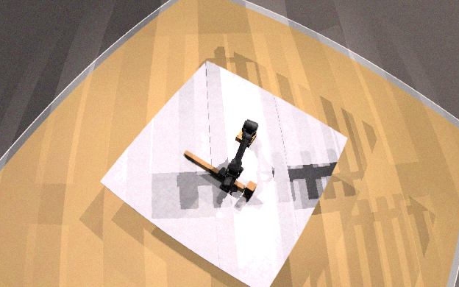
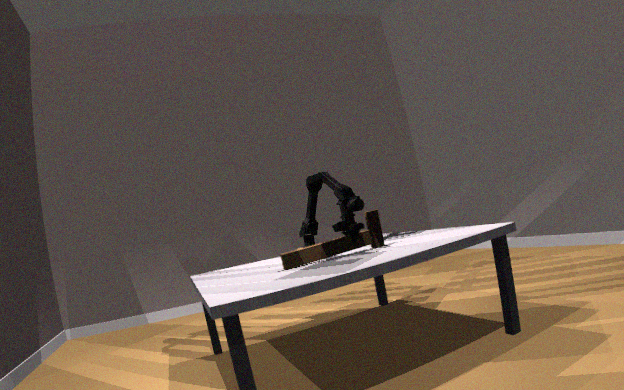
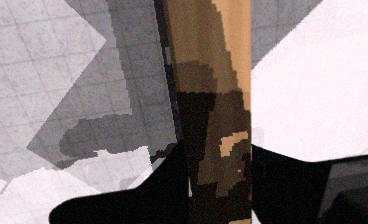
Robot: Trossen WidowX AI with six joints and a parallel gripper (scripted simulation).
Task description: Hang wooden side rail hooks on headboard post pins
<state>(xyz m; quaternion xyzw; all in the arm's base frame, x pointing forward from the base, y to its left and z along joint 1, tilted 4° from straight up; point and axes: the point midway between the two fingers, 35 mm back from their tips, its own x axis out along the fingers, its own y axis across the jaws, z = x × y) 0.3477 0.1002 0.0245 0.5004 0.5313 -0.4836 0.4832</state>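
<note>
Now: gripper tip 13 cm to the right of the headboard post and 4 cm below it.
</note>
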